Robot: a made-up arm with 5 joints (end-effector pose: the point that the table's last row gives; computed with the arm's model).
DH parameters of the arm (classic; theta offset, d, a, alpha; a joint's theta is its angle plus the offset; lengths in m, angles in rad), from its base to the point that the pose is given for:
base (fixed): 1.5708 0.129 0 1.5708
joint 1: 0 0.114 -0.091 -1.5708
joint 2: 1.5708 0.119 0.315 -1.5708
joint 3: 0 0.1 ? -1.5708
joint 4: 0 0.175 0.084 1.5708
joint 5: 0 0.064 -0.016 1.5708
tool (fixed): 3.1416 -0.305 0 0
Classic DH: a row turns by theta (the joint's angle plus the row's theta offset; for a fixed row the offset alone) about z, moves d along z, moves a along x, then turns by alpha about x.
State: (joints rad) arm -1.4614 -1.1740 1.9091 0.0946 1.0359
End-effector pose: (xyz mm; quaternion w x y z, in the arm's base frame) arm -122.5 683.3 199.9 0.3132 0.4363 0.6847 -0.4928
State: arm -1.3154 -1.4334 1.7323 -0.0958 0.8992
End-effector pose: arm -38.7 612.4 358.2 0.2239 0.6478 0.6477 -0.3328
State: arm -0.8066 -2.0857 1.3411 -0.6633 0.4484
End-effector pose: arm -85.4 144.4 567.1 0.2296 -0.8677 -0.3726 -0.2358
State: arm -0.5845 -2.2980 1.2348 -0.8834 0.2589
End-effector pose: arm -148.8 16.9 491.3 0.4049 -0.7926 -0.1955 -0.4118
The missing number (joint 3, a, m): -0.311
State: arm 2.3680 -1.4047 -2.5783 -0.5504 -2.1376
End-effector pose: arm -279.6 -234.6 197.1 0.5801 0.1406 0.4142 -0.6872
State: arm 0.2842 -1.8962 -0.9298 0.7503 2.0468
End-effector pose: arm -111.4 140.0 -52.3 0.5182 -0.5456 0.1022 -0.6507
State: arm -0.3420 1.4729 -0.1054 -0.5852 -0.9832
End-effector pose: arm 420.0 -461.8 34.4 0.3531 -0.4911 0.4074 0.6843
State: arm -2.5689 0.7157 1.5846 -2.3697 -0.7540
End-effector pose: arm 342.7 557.4 -322.7 0.6599 0.3984 -0.3165 -0.5529
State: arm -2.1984 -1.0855 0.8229 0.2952 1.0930
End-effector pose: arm 29.1 447.4 294.7 0.2003 0.5645 0.6831 -0.4179
